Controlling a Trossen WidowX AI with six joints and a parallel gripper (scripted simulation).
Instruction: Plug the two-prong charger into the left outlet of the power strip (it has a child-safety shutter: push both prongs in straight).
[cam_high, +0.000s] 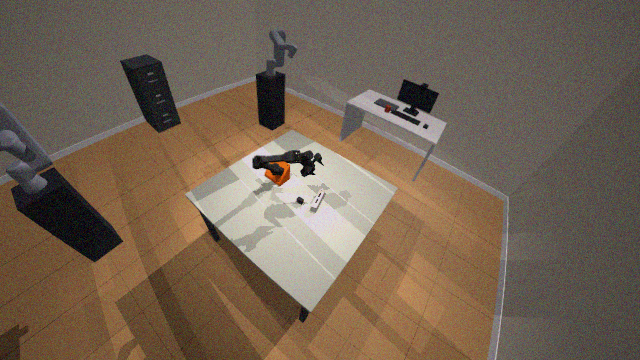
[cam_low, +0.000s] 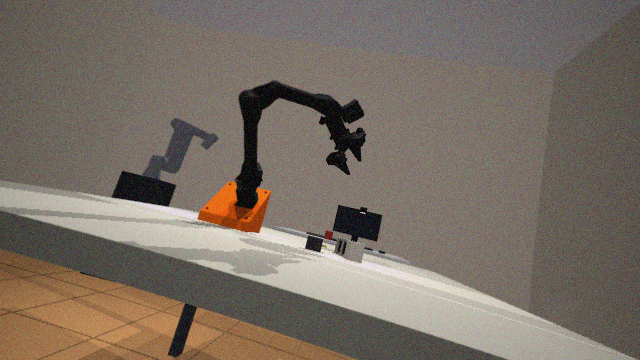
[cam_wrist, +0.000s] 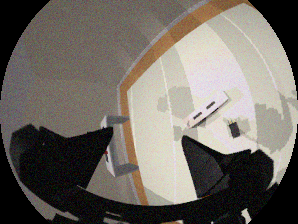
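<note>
The two-prong charger is 60 mm behind my gripper tip, 110 mm to the right of it and 300 mm below it.
</note>
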